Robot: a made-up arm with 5 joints.
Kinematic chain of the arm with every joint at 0, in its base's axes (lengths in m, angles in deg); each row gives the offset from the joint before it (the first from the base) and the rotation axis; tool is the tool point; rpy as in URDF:
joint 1: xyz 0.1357 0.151 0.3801 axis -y
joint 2: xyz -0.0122 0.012 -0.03 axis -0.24 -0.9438 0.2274
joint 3: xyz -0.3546 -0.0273 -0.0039 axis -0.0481 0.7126 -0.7
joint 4: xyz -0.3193 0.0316 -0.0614 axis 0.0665 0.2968 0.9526
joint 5: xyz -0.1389 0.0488 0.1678 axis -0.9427 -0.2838 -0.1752
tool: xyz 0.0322 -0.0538 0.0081 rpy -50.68 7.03 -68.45
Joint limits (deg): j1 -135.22..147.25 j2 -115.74..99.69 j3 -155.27..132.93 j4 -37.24..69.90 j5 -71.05..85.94
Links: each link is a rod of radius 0.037 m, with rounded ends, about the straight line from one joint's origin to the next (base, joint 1, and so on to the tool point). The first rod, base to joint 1, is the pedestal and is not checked.
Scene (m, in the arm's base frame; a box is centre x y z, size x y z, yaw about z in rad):
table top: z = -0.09
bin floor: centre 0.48 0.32 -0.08 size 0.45 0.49 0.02 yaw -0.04
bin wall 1: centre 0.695 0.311 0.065 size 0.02 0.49 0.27 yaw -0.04
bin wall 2: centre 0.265 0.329 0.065 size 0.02 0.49 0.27 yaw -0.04
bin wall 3: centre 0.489 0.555 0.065 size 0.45 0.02 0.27 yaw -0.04
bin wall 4: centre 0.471 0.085 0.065 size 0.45 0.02 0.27 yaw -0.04
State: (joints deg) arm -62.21 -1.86 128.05 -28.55 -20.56
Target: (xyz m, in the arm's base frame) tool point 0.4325 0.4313 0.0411
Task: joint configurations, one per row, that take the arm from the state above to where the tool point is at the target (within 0.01 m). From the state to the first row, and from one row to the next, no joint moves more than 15 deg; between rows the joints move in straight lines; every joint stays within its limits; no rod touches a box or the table.
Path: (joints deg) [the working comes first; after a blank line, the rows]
Joints at the target: -135.22 -51.45 73.89 -37.24 -36.66
Straight joint move there: clear.

1: -76.81 -11.78 117.22 -30.29 -23.78
2: -91.41 -21.69 106.38 -32.03 -27.00
3: -106.02 -31.61 95.55 -33.76 -30.22
4: -120.62 -41.53 84.72 -35.50 -33.44
5: -135.22 -51.45 73.89 -37.24 -36.66

